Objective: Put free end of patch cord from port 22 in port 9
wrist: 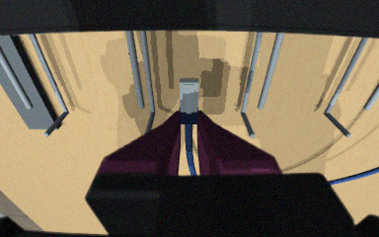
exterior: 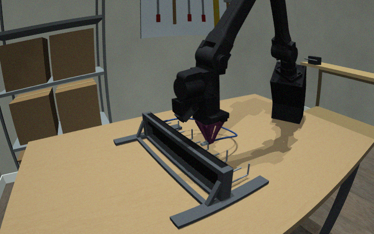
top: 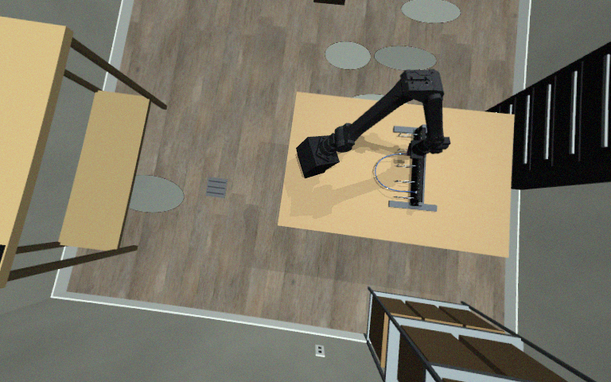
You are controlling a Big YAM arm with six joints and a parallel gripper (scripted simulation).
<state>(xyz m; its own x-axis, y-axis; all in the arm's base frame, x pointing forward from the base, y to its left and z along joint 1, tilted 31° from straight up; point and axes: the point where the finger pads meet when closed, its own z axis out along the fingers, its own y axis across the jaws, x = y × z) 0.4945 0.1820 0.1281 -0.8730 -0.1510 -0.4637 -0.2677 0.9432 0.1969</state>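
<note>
Right now my hand is 2 cm short of the grey plug and 1 cm to the right of it.
</note>
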